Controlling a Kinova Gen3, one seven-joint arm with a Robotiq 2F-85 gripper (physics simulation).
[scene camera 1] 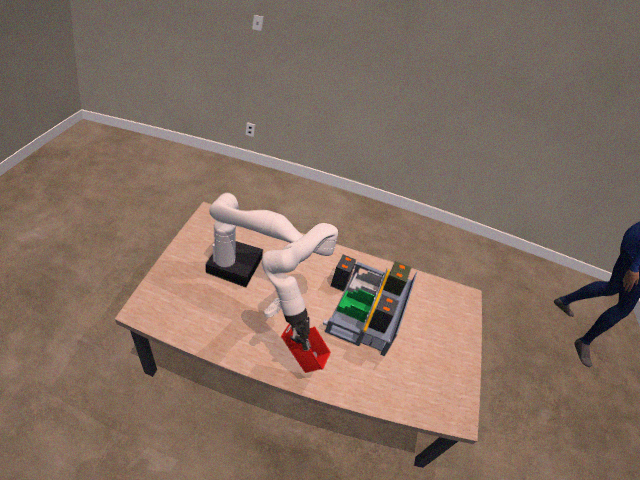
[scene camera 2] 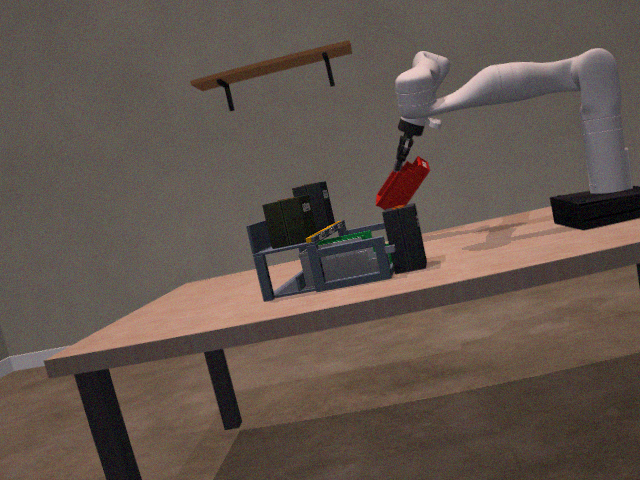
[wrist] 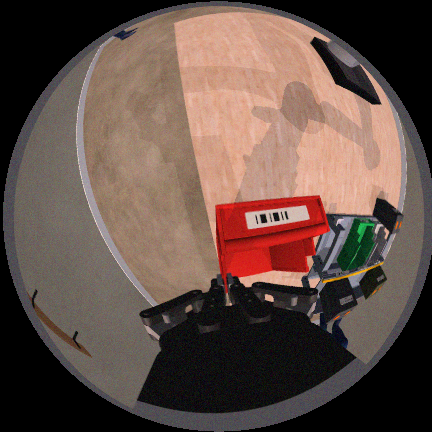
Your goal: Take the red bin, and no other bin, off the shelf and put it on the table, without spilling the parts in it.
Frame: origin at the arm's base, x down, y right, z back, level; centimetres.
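Where they show: gripper, fingertip midpoint: (scene camera 1: 307, 349) (scene camera 2: 396, 171) (wrist: 224, 280); arm's base at its link origin: (scene camera 1: 225, 259) (scene camera 2: 609, 190).
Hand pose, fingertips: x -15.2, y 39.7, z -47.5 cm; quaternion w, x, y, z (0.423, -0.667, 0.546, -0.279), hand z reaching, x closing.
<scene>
Each offset is from my fingertips to the top centre of the thing. "spot": to the spot under its first point. Level surfaces: height alone.
The red bin (scene camera 1: 310, 365) (scene camera 2: 405, 187) (wrist: 250, 261) hangs in the air above the table {dx +20.9 cm} (scene camera 1: 232, 330) (scene camera 2: 165, 310) (wrist: 220, 115), steeply tilted, off the shelf's left side in scene camera 1. My gripper (scene camera 1: 306, 346) (scene camera 2: 398, 166) (wrist: 224, 280) is shut on one side wall of the bin. A small grey part shows inside the bin in scene camera 1; how many parts it holds is hidden. The grey shelf (scene camera 1: 360, 335) (scene camera 2: 316, 268) holds a green bin {dx +12.8, dy -40.7, dz -14.7 cm} (scene camera 1: 354, 304) (wrist: 357, 245) and a pale grey bin {dx +12.8, dy -53.3, dz -16.6 cm} (scene camera 1: 366, 279) beside it.
A dark box {dx +7.7, dy -54.1, dz -3.2 cm} (scene camera 1: 342, 273) (scene camera 2: 405, 237) stands at the shelf's side. Two more dark boxes, one at the back {spot: dx +2.3, dy -47.4, dz -25.9 cm} (scene camera 1: 397, 280) and one nearer the front {spot: dx +0.6, dy -25.3, dz -22.8 cm} (scene camera 1: 383, 315), stand on the shelf behind its yellow strip. The table's long front edge runs near below the bin in scene camera 1.
</scene>
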